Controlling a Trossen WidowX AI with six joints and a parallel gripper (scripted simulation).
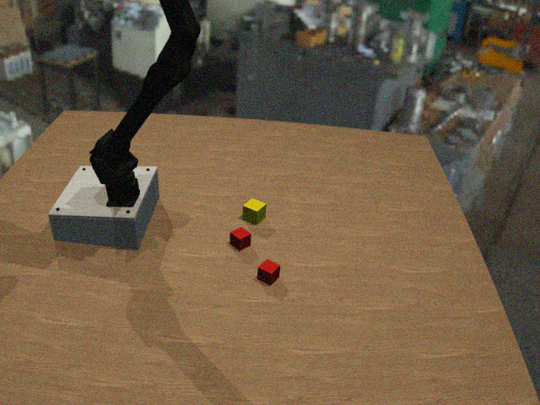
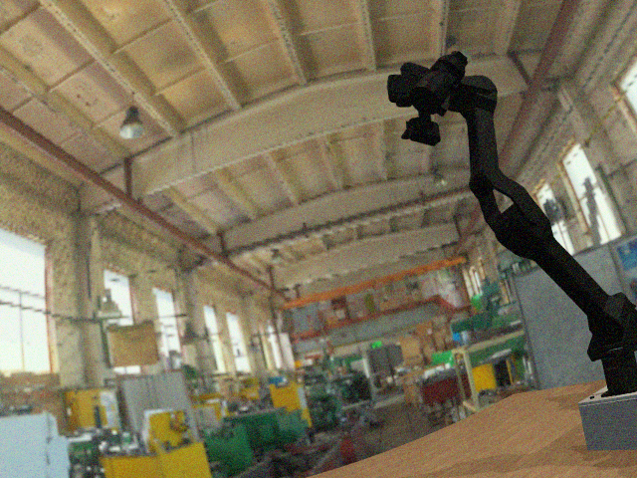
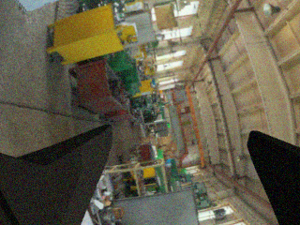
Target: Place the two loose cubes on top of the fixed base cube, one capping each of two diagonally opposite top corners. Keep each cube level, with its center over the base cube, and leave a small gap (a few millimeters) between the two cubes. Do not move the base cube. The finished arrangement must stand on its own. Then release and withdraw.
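Right now my gripper tip is 70 cm above the yellow cube, 31 cm to the right of it and 18 cm short of it.
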